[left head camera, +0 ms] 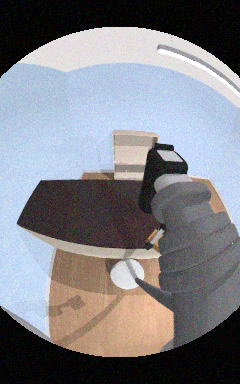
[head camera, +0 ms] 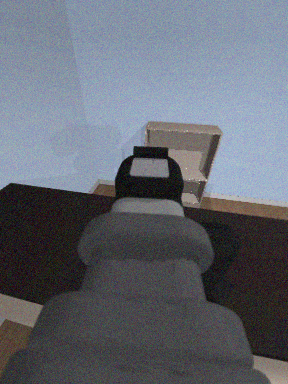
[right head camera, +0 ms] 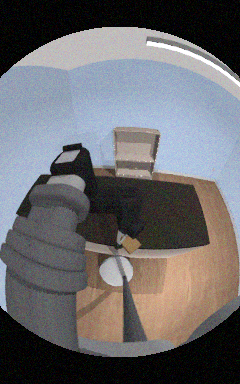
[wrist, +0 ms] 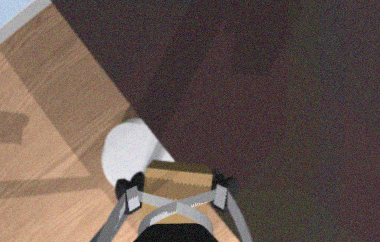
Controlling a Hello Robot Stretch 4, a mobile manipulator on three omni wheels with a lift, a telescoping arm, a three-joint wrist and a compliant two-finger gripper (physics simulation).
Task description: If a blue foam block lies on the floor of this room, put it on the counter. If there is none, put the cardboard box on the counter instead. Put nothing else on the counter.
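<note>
The cardboard box (left head camera: 155,237) (right head camera: 132,244) (wrist: 177,176) is small and tan, and sits between the two fingertips. My gripper (wrist: 177,184) is shut on it and holds it up at the near long edge of the counter (head camera: 45,230) (left head camera: 85,210) (right head camera: 177,215) (wrist: 285,130). The counter has a dark top and a pale front. In the wrist view the dark top lies beyond and to the right of the box, with floor to the left. The gap in height between box and top is hard to judge. No blue foam block shows in these views.
A pale open shelf unit (head camera: 185,128) (left head camera: 135,133) (right head camera: 137,130) stands behind the counter near the blue wall. A white round disc (left head camera: 127,274) (right head camera: 116,271) (wrist: 126,150) is low at the near side of the counter. Wooden floor lies in front and at the right.
</note>
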